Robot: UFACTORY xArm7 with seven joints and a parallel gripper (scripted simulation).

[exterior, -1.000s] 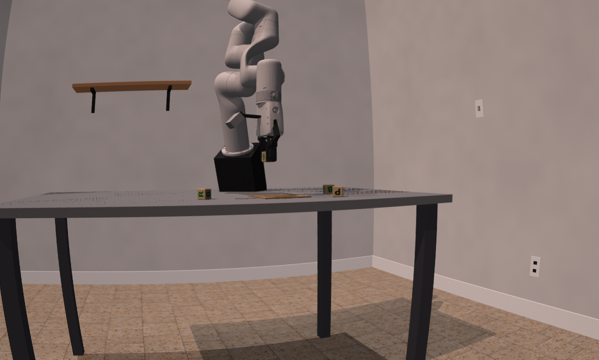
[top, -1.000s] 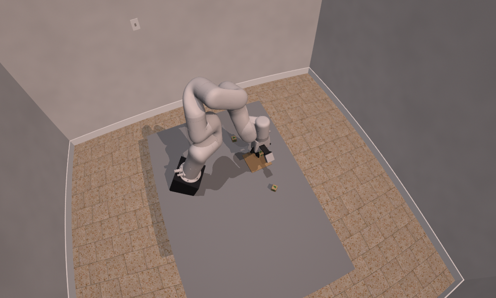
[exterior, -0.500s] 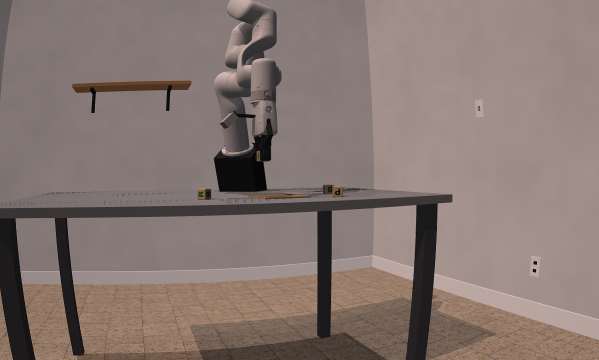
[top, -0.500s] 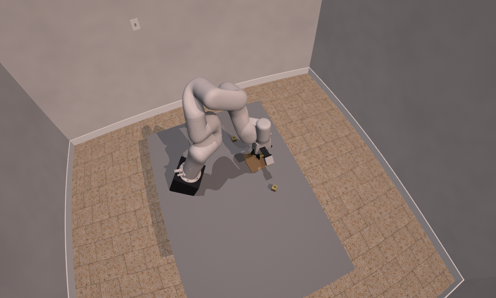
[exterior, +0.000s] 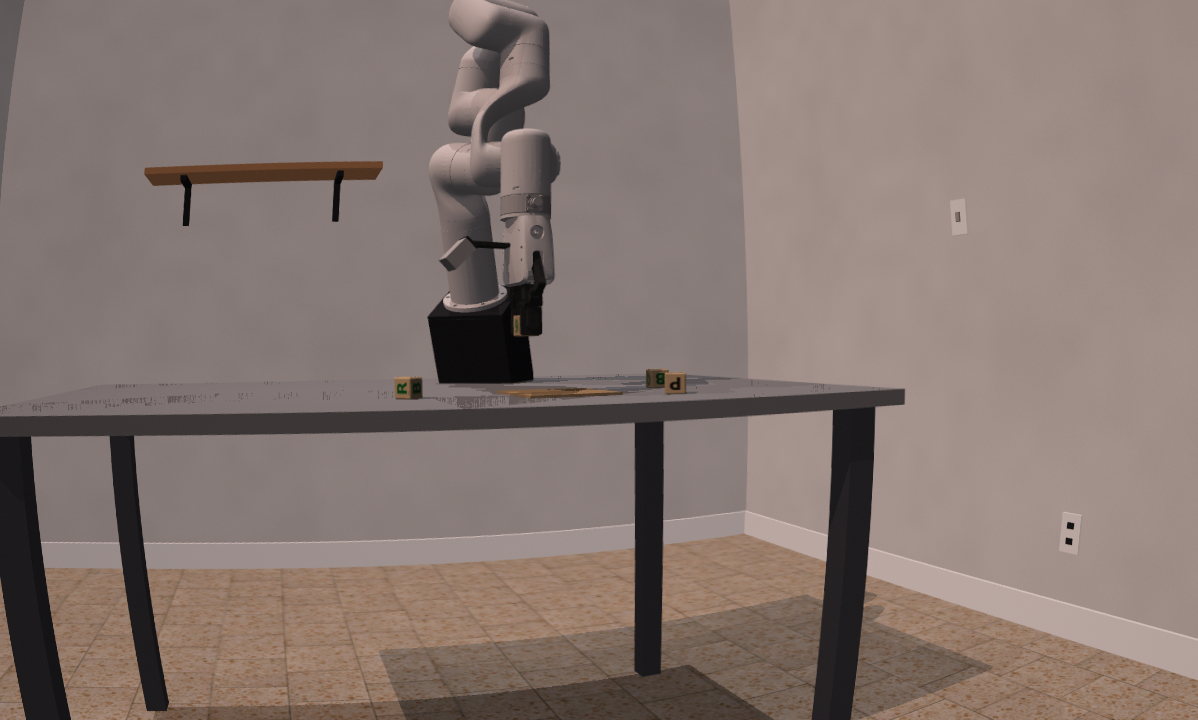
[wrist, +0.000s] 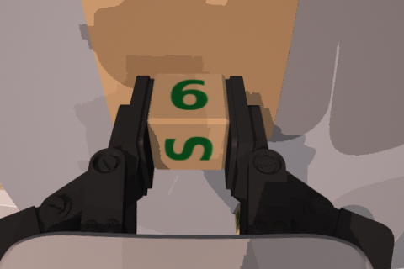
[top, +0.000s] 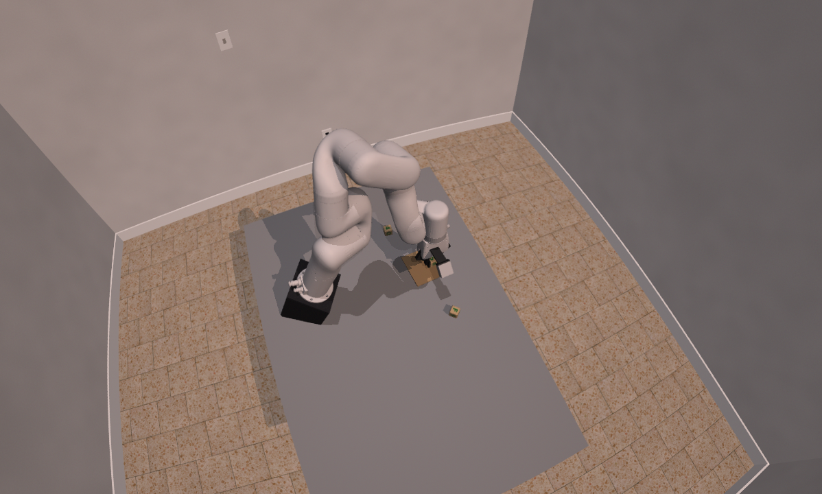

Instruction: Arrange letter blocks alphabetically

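Now: hand 100 mm above the mat and 50 mm to the right of it. Also, from my hand: wooden block (190 mm to the left, 100 mm ahead, 90 mm below).
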